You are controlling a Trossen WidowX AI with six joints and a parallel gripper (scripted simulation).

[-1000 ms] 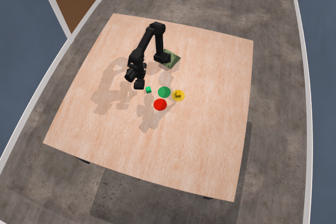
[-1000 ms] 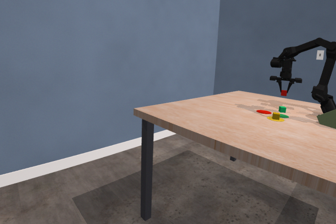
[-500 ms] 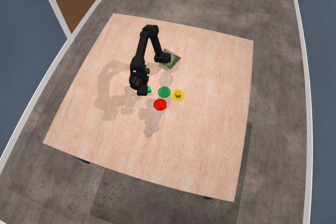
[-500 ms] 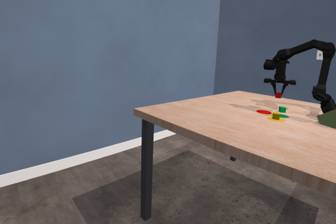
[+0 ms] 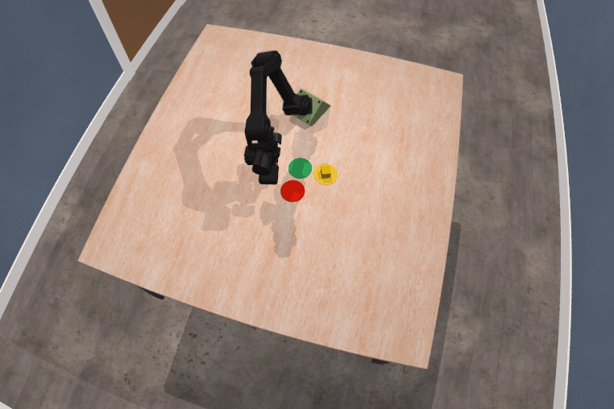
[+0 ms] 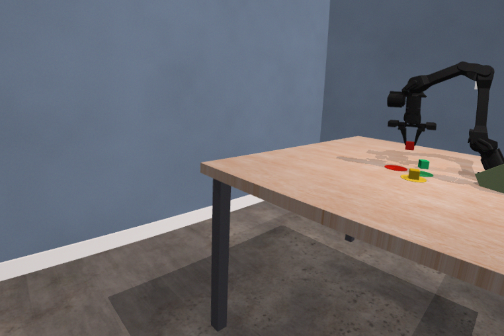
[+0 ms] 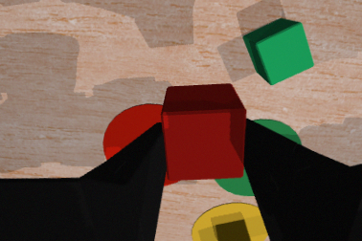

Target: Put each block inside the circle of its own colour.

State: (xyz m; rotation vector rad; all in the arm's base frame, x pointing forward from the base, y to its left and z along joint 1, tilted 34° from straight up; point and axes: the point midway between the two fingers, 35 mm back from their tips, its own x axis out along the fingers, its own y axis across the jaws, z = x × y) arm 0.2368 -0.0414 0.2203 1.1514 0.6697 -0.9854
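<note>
The red circle lies 120 mm below my hand, 70 mm to the left of it and 40 mm ahead of it. From my hand the other things lie so: green block: 110 mm below, 70 mm behind, 10 mm to the right; then green circle: 120 mm below, 100 mm to the left, 60 mm behind; then red block: 40 mm below.
</note>
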